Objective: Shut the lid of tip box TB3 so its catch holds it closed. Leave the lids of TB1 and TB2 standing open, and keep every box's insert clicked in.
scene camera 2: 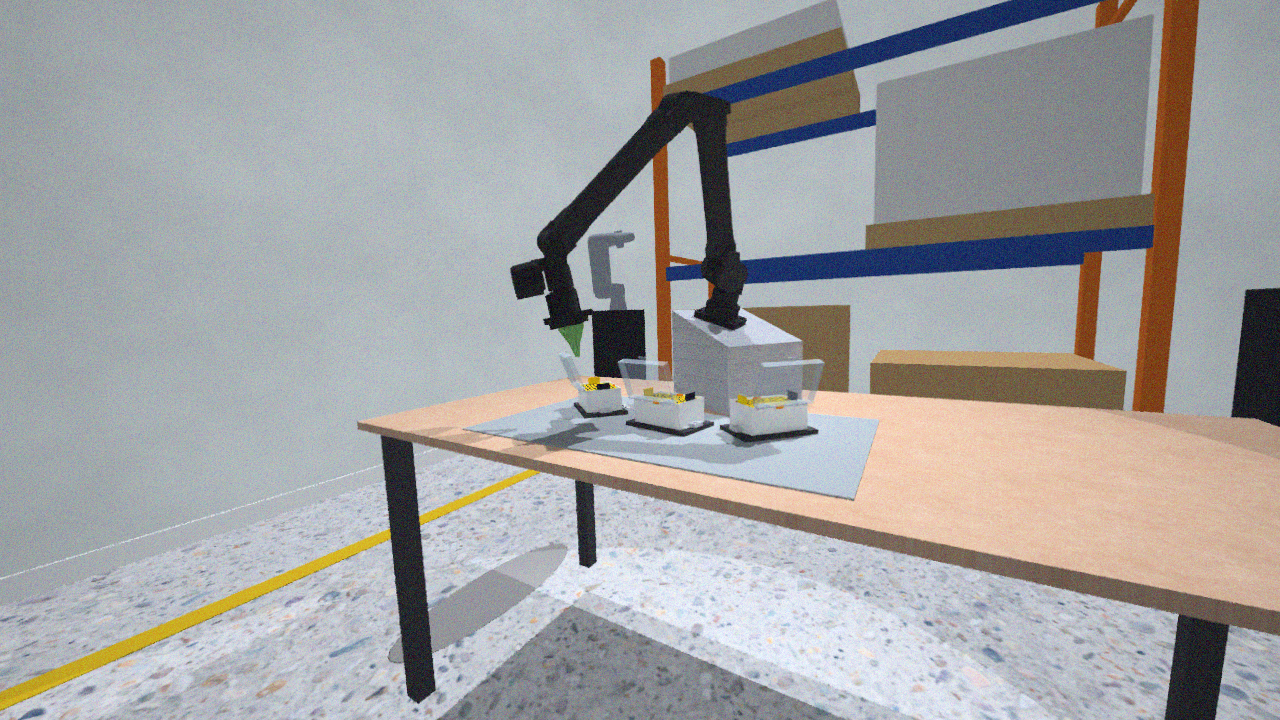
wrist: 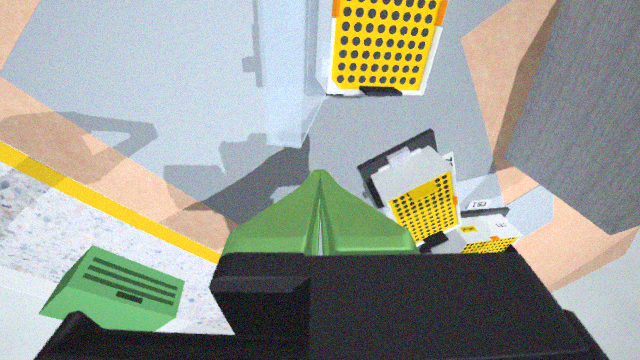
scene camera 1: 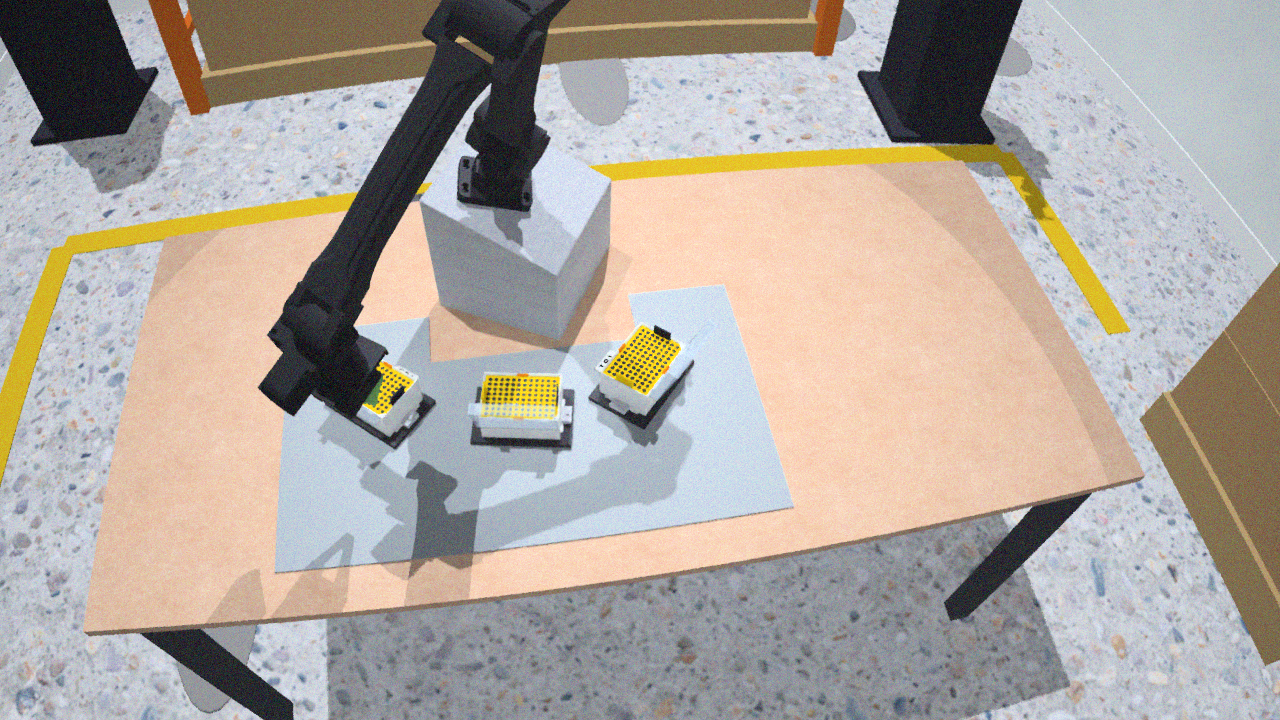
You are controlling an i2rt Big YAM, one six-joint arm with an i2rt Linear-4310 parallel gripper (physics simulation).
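Frame: origin at the arm's base, x ahead, y left, z up, level; centimetres.
Seen in the pictures: gripper, fingertip midpoint: [scene camera 2: 577, 357] [wrist: 320, 179] [scene camera 1: 372, 402]; arm's base at its link origin: [scene camera 2: 719, 320] [scene camera 1: 493, 186].
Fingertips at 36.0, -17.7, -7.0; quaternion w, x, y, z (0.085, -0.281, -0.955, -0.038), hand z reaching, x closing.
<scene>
Offsets run from my fingertips to a thing's top centre, as dx, dy, dz. "*": to the spot under its first point. Level surfaces: height alone.
My gripper [scene camera 1: 372, 392] [scene camera 2: 575, 352] [wrist: 320, 179] is shut and empty, its green tips above and beside the leftmost box. That box, TB3 @(-9.8, -2.8, -6.9) [scene camera 1: 386, 411] [scene camera 2: 597, 399] [wrist: 382, 50], has its yellow insert seated flat. Its clear lid @(-4.5, -6.8, +1.0) [scene camera 2: 569, 368] [wrist: 284, 65] stands open, near the fingertips in scene camera 2; in scene camera 1 the arm hides it. TB2 @(* +0.8, +20.6, -7.6) [scene camera 1: 521, 428] [scene camera 2: 666, 412] [wrist: 424, 205] is in the middle, its clear lid @(* +2.6, +20.3, -2.4) [scene camera 2: 644, 374] open. TB1 @(-11.9, +38.9, -7.7) [scene camera 1: 642, 360] [scene camera 2: 768, 418] [wrist: 492, 227] is rightmost, its lid @(* -6.4, +46.1, -3.2) [scene camera 2: 792, 380] open. Both show yellow inserts in place.
The boxes stand on black bases on a grey-blue mat @(dz -14.3) [scene camera 1: 626, 483] [scene camera 2: 805, 470] on the wooden table @(dz -14.6) [scene camera 1: 895, 358] [scene camera 2: 1029, 483]. The arm's grey pedestal [scene camera 1: 510, 268] [scene camera 2: 738, 371] [wrist: 575, 115] rises behind them. Beyond the table are a shelf rack [scene camera 2: 1168, 179] and cardboard boxes.
</scene>
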